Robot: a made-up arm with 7 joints.
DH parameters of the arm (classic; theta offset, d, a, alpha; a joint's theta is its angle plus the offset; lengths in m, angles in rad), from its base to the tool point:
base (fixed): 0 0 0 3.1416
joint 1: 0 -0.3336 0 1.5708
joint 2: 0 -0.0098 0 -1.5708
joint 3: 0 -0.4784 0 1.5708
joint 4: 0 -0.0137 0 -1.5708
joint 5: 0 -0.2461 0 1.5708
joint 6: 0 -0.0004 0 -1.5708
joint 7: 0 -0.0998 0 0
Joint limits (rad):
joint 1: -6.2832..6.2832
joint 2: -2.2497..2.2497
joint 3: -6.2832..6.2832
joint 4: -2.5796..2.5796
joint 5: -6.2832..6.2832
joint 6: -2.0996..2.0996
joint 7: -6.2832..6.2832
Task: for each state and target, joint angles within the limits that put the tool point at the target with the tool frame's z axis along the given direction. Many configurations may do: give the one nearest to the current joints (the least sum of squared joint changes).
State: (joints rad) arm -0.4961 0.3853 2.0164 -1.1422 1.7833 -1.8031 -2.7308
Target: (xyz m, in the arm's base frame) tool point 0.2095 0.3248 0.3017 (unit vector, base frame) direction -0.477 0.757 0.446
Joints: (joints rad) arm -0.7869 1.1923 2.2833 -2.0060 1.0261 -1.8224 -2.7308
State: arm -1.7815 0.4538 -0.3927 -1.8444 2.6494 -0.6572 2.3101
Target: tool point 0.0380 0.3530 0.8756 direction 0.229 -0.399 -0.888
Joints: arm -1.7249 1.0122 -0.3574 -1.5034 2.7430 -1.0591 2.3101
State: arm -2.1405 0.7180 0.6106 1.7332 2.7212 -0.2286 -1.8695
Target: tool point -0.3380 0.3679 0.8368 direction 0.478 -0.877 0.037
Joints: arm -2.8196 0.4176 0.8480 1.0022 2.9357 -0.3083 -1.8695
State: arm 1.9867 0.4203 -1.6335 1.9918 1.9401 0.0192 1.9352
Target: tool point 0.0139 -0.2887 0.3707 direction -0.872 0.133 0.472
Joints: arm 2.2750 1.2329 -1.6283 2.5774 2.3050 0.4671 1.9352
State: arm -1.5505 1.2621 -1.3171 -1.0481 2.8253 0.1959 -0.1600
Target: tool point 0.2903 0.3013 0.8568 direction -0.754 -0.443 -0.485
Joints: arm -1.7187 0.3875 -1.6263 -1.3859 3.3200 -0.4328 -0.1600
